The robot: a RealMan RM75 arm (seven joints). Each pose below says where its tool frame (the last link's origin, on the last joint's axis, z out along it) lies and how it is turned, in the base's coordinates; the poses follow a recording.
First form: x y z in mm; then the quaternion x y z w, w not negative.
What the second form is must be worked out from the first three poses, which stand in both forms.
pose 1, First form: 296.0 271.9 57.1 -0.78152 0.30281 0.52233 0.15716
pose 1, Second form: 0.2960 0.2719 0.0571 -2.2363 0.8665 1.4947
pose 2, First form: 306.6 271.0 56.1 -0.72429 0.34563 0.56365 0.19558
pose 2, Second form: 0.3066 0.2710 0.0561 -2.0295 0.9685 1.5793
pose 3, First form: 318.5 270.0 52.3 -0.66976 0.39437 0.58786 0.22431
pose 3, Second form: 0.3185 0.2700 0.0523 -1.8482 1.0882 1.6222
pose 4, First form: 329.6 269.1 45.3 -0.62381 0.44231 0.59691 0.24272
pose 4, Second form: 0.3296 0.2691 0.0453 -1.7049 1.2088 1.6313
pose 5, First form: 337.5 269.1 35.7 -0.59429 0.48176 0.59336 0.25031
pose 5, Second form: 0.3375 0.2691 0.0357 -1.6178 1.3115 1.6153
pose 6, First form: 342.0 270.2 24.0 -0.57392 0.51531 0.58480 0.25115
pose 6, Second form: 0.3420 0.2702 0.0240 -1.5617 1.4022 1.5913
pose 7, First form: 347.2 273.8 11.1 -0.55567 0.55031 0.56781 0.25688
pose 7, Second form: 0.3472 0.2738 0.0111 -1.5076 1.4930 1.5405
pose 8, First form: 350.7 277.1 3.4 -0.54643 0.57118 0.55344 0.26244
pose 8, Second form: 0.3507 0.2771 0.0034 -1.4783 1.5452 1.4972
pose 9, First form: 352.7 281.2 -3.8 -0.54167 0.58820 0.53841 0.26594
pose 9, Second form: 0.3527 0.2812 -0.0038 -1.4628 1.5884 1.4540
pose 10, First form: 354.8 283.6 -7.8 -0.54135 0.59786 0.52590 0.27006
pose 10, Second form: 0.3548 0.2836 -0.0078 -1.4588 1.6111 1.4172
